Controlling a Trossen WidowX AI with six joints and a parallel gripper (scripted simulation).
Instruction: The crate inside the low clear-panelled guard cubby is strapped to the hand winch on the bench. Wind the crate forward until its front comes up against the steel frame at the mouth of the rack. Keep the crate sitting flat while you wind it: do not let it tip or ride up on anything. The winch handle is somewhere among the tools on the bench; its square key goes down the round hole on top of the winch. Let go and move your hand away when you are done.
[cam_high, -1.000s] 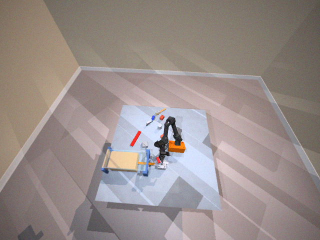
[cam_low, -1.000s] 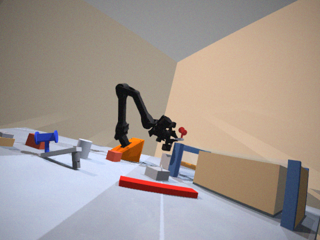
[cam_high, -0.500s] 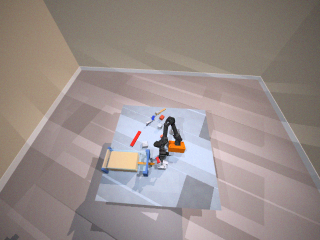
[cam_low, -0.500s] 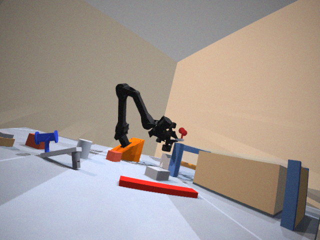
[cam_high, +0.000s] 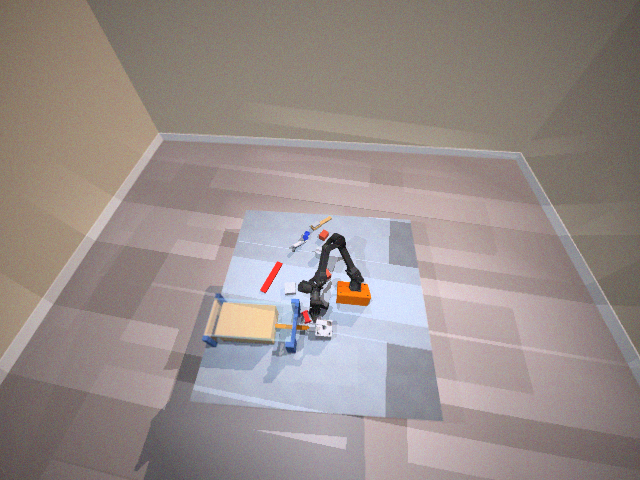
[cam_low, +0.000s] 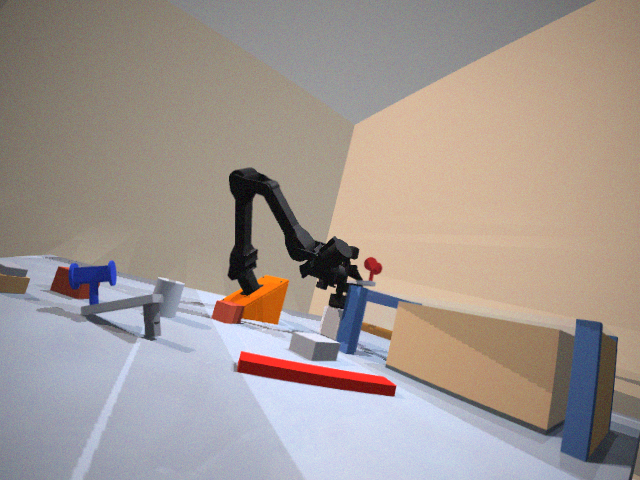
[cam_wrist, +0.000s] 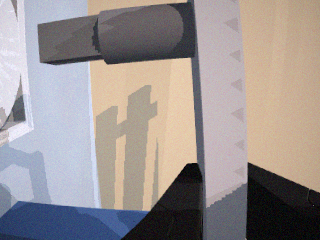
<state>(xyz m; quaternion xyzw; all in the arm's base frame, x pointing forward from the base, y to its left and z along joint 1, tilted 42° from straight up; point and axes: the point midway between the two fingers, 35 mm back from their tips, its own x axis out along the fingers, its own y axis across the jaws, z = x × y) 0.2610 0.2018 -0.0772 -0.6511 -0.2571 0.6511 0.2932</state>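
The red knob is 5 cm ahead of my gripper tip, 4 cm above it and 2 cm to the right of it. From my gripper tip the other things lie so: blue frame (11 cm ahead, 8 cm below, 2 cm to the right); then winch (15 cm below, 7 cm behind, 1 cm to the right); then red-knobbed winch handle (1 cm to the right, 1 cm ahead, 1 cm above).
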